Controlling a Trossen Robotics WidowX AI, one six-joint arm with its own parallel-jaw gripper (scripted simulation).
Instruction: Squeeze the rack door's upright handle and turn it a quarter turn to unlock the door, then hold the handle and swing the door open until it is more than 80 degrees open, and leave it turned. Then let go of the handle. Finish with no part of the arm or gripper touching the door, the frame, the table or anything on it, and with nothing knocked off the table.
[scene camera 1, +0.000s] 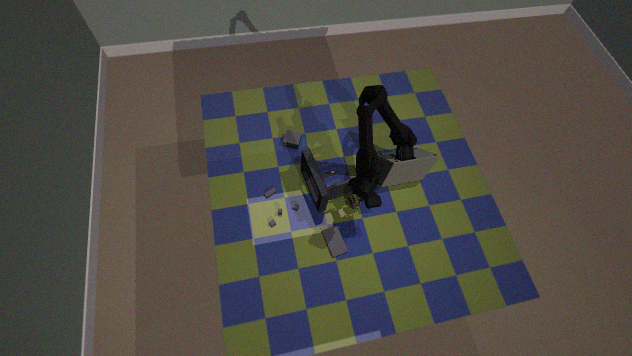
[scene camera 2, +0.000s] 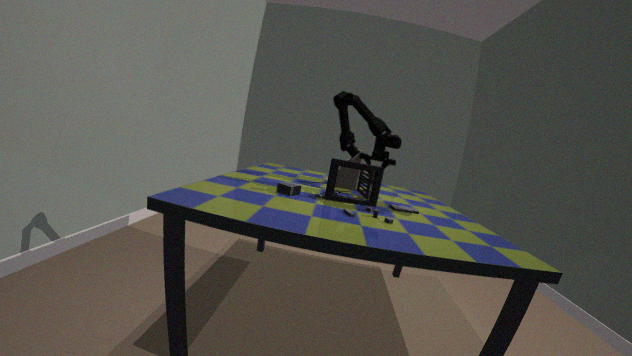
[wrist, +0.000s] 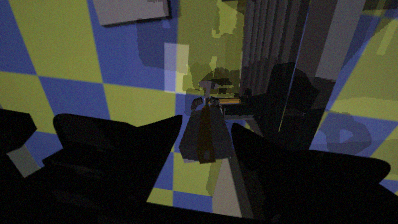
In view: my gripper (wrist: 206, 123) and a slatted door (wrist: 271, 43).
